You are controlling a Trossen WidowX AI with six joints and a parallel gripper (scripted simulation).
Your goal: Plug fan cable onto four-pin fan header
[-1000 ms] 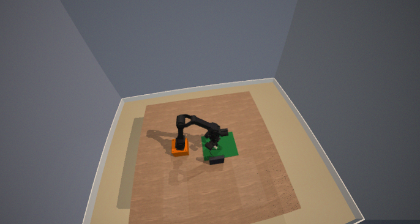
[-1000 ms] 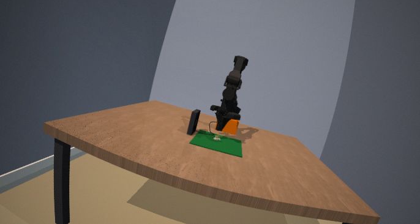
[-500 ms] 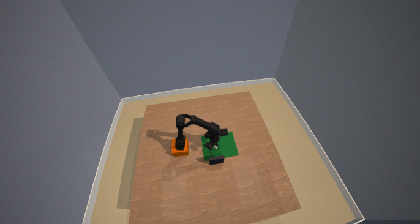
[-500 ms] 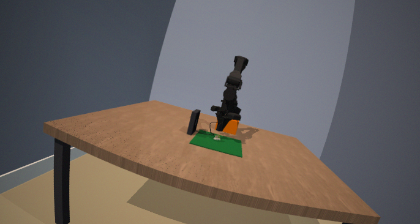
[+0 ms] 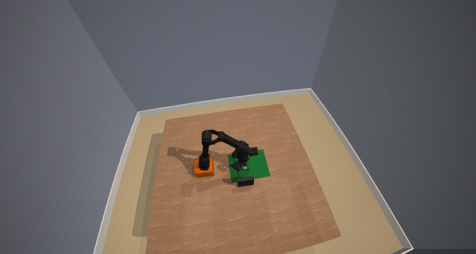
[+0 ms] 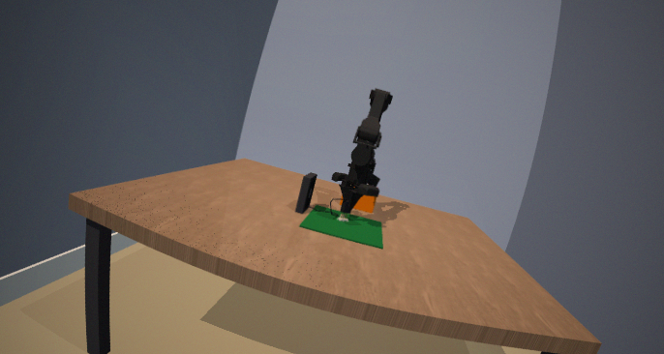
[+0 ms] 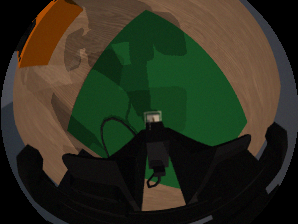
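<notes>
Right now my gripper tip is 10 mm to the left of the black plug, 10 mm below it and 10 mm short of it. From my gripper tip the other things lie so: green board (60 mm below, 40 mm ahead, 10 mm to the left); then header (40 mm below, 10 mm ahead); then fan (140 mm to the right, 20 mm ahead, 20 mm above).
</notes>
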